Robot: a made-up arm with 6 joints.
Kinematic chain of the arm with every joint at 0, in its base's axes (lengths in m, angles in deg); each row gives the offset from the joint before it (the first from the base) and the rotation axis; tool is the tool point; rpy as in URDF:
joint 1: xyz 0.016 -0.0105 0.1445 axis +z
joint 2: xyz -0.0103 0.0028 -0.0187 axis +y
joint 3: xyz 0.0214 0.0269 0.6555 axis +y
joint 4: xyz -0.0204 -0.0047 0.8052 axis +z
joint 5: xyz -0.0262 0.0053 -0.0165 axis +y
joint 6: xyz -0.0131 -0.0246 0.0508 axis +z
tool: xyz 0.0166 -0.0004 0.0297 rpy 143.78 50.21 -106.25
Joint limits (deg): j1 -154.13..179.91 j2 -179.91..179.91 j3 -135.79..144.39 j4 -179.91..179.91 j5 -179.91..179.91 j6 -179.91..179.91
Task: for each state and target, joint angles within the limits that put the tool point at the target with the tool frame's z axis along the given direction. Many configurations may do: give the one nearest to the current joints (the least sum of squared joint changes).
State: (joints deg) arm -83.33 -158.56 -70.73 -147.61 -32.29 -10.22
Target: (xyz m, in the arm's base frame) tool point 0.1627 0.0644 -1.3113 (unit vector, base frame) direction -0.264 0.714 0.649
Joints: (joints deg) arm -120.50 -158.76 -32.73 -144.63 -50.18 10.18
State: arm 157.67 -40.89 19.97 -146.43 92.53 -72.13
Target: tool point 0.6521 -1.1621 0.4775 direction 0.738 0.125 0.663
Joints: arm 120.61 -60.75 -23.25 -162.67 125.44 -24.37
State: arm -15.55 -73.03 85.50 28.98 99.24 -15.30
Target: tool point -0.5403 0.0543 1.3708 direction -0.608 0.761 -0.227
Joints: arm -5.44 -49.72 42.58 14.88 76.30 -28.66
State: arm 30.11 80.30 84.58 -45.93 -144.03 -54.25
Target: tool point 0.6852 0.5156 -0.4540 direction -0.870 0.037 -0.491
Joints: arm 34.91 76.58 94.81 -32.80 -131.82 -30.76
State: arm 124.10 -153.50 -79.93 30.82 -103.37 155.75
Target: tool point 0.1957 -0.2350 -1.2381 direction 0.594 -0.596 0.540
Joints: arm 117.35 -152.90 -23.59 44.87 -76.28 126.40
